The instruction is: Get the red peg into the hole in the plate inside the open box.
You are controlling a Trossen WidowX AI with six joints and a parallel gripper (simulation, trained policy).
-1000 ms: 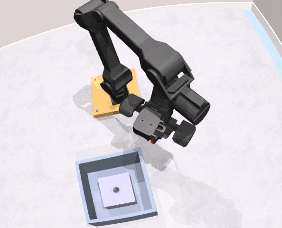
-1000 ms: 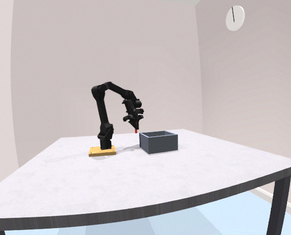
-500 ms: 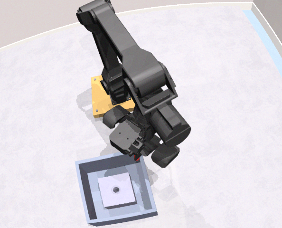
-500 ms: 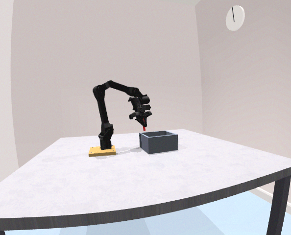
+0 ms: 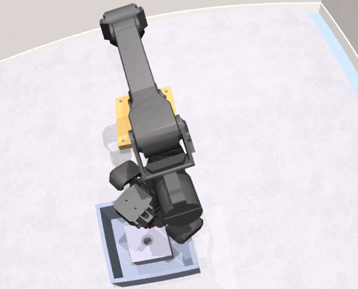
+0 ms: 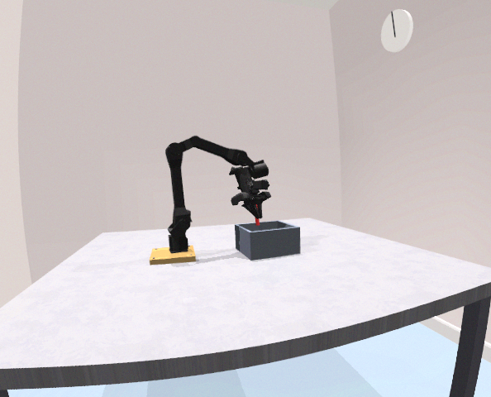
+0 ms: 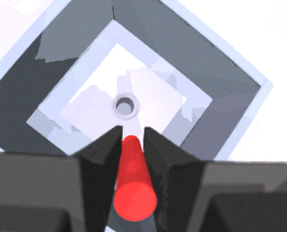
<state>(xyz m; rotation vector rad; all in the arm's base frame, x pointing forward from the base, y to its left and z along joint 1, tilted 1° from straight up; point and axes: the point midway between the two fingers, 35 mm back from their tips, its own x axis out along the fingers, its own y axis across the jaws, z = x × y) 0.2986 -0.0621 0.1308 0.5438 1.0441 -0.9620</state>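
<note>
The red peg lies 10 mm to the left of my gripper tip, 10 mm behind it and 10 mm above it. Round my gripper tip: plate 80 mm below, 20 mm to the right, 20 mm ahead; grey-blue box 100 mm below, 20 mm to the right, 20 mm ahead.
</note>
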